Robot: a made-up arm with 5 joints. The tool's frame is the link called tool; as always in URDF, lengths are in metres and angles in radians. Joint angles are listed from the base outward. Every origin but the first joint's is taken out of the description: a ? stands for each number. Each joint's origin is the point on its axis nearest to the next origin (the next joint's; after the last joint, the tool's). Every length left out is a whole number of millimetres.
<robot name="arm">
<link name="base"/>
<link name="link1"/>
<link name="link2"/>
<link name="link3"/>
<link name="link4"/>
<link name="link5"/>
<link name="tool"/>
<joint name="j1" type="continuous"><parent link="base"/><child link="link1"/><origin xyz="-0.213 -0.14 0.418" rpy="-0.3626 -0.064 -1.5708"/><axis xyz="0 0 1"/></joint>
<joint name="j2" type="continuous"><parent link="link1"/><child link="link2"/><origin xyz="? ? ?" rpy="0.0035 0.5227 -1.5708"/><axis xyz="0 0 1"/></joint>
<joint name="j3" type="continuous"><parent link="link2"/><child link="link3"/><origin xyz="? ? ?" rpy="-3.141 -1.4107 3.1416"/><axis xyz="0 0 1"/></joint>
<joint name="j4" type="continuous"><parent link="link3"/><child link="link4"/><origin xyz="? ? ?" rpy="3.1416 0 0"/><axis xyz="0 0 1"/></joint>
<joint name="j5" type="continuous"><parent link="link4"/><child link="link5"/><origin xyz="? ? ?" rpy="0.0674 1.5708 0"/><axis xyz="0 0 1"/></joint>
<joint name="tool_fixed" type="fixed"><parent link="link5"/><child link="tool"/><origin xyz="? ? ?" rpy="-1.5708 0 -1.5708"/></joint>
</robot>
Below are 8 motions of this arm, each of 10 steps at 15 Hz.
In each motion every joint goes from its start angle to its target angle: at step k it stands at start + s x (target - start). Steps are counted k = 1, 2, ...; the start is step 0. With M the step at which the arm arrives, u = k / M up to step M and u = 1 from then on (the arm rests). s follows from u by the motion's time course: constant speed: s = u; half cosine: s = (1 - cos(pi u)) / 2; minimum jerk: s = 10 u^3 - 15 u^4 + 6 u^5.
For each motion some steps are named. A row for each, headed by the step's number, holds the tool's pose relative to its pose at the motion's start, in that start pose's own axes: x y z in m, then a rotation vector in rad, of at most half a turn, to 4 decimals.
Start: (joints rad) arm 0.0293 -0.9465 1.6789 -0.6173 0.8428
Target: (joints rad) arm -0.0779 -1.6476 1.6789 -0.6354 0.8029
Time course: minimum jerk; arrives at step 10
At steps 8, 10:
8: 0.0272 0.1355 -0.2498 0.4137 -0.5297 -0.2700
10: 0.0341 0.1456 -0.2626 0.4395 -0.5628 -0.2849

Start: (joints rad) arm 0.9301 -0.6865 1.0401 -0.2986 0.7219
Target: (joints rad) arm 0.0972 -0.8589 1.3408 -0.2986 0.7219
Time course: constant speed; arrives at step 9
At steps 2, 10:
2: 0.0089 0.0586 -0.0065 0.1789 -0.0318 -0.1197
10: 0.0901 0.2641 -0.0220 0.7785 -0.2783 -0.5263

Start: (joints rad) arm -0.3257 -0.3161 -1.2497 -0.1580 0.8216
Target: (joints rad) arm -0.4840 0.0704 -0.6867 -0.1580 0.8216
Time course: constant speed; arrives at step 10
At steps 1, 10:
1: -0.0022 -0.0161 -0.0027 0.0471 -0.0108 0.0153
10: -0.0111 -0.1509 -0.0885 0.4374 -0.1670 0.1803

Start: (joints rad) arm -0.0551 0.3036 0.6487 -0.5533 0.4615
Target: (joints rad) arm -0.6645 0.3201 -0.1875 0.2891 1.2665
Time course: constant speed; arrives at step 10
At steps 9, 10:
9: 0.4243 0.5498 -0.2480 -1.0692 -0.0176 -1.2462
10: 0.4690 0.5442 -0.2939 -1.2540 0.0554 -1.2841

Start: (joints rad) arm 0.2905 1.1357 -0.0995 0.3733 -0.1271
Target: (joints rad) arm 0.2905 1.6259 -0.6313 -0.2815 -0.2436
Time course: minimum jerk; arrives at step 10
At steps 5, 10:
5: 0.0137 -0.0134 -0.0570 0.0839 -0.1670 0.0356
10: 0.0357 -0.0254 -0.1084 0.1519 -0.3393 0.0715

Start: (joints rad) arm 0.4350 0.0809 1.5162 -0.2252 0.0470
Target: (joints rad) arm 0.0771 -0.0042 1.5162 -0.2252 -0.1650
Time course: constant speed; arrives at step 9
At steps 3, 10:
3: 0.0246 0.0095 0.0307 0.1362 0.0419 -0.0392
10: 0.0736 0.0025 0.0880 0.4146 0.1180 -0.0894

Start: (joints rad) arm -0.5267 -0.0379 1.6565 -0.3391 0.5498
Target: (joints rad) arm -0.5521 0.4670 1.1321 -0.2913 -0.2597
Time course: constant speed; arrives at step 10
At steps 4, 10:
4: 0.1319 0.1125 0.1056 -0.2652 0.3916 -0.1786
10: 0.3856 0.2406 0.0846 -0.5805 0.8658 -0.5949

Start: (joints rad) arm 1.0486 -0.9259 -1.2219 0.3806 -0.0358
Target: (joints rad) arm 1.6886 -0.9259 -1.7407 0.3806 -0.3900
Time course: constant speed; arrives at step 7
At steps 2, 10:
2: 0.0351 0.0442 0.0226 0.1776 0.0346 -0.1035
10: 0.1278 0.0606 0.1241 0.6954 0.2176 -0.2580

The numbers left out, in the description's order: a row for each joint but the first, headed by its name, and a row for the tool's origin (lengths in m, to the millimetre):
j2: -0.095 -0.098 0
j3: 0.181 0.002 0
j4: -0.04 -0.007 0
j5: 0.009 0.017 0
tool: 0.266 0.372 0

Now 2 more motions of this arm.
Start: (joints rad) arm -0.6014 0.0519 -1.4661 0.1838 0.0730
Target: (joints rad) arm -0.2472 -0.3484 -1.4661 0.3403 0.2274
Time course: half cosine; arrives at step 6
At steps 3, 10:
3: -0.0194 0.0080 -0.0480 -0.0297 -0.0825 0.0197
10: -0.0370 0.0164 -0.1035 -0.0556 -0.1847 0.0393

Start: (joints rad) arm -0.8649 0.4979 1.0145 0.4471 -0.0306
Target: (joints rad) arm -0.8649 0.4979 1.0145 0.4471 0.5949
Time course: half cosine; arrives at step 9
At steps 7, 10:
7: -0.0842 0.0000 -0.2347 0.0000 -0.5523 0.0000
10: -0.0853 0.0000 -0.2682 0.0000 -0.6255 0.0000

